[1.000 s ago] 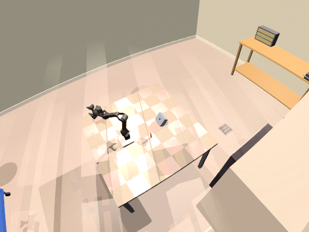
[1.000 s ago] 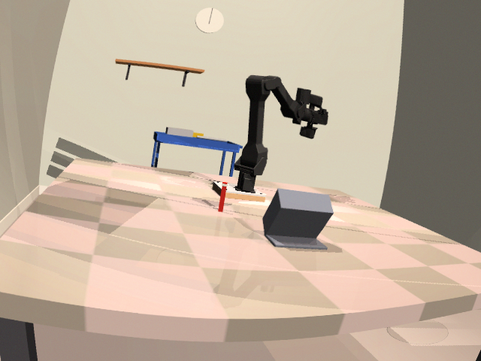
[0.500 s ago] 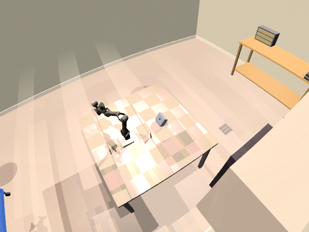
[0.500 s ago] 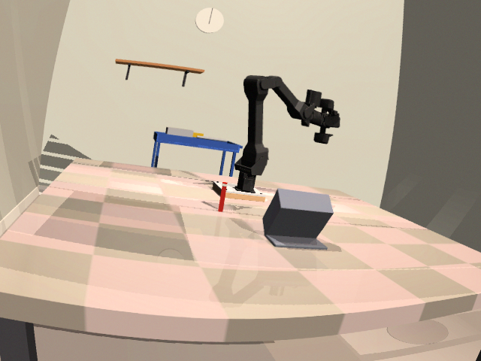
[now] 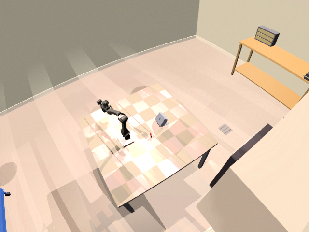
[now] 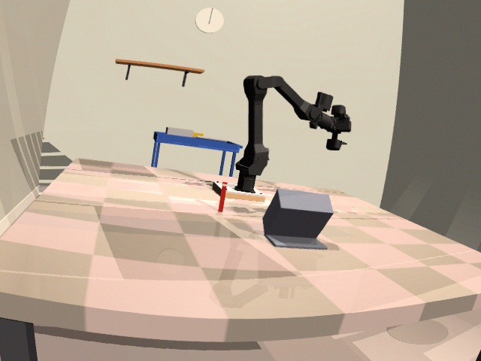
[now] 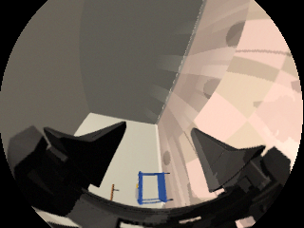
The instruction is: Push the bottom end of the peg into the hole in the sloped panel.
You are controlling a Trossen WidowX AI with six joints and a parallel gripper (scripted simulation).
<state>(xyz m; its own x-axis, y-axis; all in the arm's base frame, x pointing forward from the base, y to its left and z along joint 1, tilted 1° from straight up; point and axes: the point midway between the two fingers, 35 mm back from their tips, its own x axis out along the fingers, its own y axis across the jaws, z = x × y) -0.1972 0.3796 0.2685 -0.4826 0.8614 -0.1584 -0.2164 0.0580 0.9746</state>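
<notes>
Right now the red peg is 50 cm to the right of my gripper tip, 47 cm ahead of it and 23 cm below it. Round my gripper tip: sloped panel 67 cm ahead, 34 cm to the right, 23 cm below.
</notes>
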